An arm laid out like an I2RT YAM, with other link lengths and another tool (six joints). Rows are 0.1 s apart.
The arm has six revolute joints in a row. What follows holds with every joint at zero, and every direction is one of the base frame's.
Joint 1 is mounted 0.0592 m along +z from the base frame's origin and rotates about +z.
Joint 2 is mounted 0.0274 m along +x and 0.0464 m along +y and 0.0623 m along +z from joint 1 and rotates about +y.
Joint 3 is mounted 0.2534 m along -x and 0.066 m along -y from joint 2 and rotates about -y.
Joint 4 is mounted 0.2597 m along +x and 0.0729 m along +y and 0.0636 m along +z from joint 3 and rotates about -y.
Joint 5 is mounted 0.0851 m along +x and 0.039 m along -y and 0.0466 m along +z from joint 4 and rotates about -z.
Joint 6 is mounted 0.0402 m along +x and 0.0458 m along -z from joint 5 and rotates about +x.
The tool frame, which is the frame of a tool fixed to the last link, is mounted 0.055 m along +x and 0.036 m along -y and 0.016 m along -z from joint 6; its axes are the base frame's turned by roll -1.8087, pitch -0.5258 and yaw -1.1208 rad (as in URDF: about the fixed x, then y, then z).
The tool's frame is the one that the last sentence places.
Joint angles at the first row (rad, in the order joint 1, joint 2, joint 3, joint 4, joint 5, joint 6):
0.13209, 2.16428, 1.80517, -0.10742, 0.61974, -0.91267
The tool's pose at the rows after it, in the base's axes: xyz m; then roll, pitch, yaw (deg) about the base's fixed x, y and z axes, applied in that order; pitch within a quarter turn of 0, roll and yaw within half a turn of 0:
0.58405 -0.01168 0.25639 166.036 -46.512 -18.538
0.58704 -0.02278 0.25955 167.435 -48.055 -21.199
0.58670 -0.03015 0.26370 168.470 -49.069 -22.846
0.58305 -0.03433 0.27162 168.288 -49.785 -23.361
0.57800 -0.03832 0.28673 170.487 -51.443 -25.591
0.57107 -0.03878 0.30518 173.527 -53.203 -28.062
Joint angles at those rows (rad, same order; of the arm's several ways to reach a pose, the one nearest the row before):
0.09832, 2.19959, 1.85746, -0.09516, 0.61515, -0.91273
0.07985, 2.21351, 1.87756, -0.07525, 0.62279, -0.90359
0.06757, 2.21050, 1.87917, -0.06144, 0.62434, -0.89890
0.06138, 2.19212, 1.87146, -0.05829, 0.63199, -0.90503
0.05528, 2.16300, 1.86841, -0.05373, 0.63207, -0.89433
0.05522, 2.12466, 1.86381, -0.05370, 0.62893, -0.87900

